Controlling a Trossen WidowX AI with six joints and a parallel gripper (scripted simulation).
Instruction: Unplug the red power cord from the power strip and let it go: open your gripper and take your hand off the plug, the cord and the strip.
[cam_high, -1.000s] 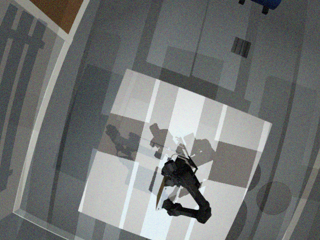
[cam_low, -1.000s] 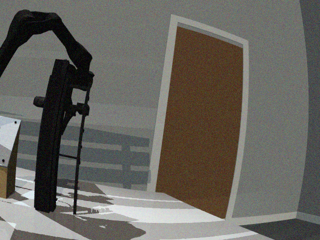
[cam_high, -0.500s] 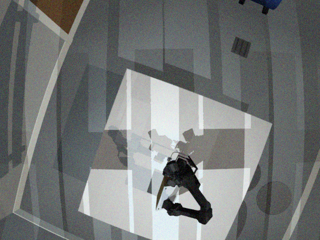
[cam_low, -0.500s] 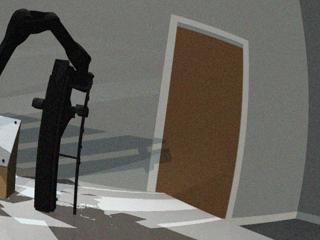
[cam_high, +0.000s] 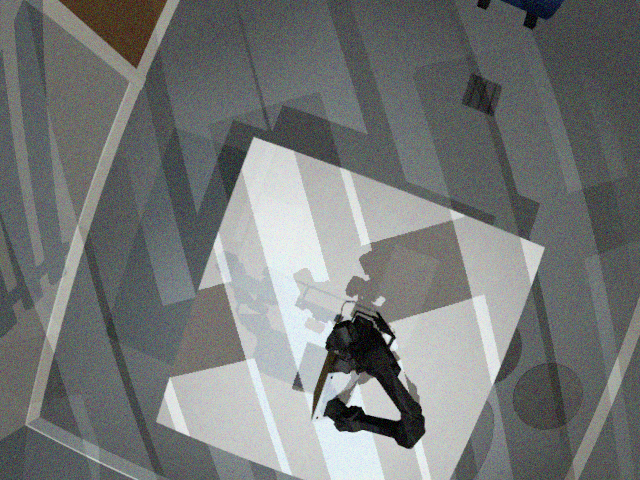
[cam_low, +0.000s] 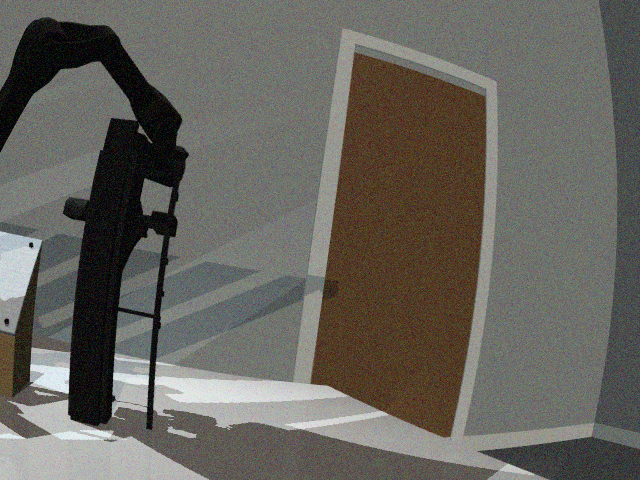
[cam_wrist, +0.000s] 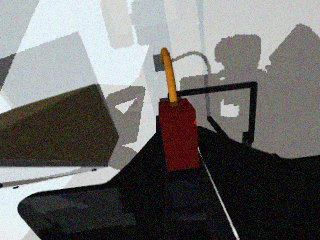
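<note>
Right now my gripper tip is 130 mm to the left of the black upright bar and 20 mm past it. Round my gripper tip: red plug (20 mm to the right).
</note>
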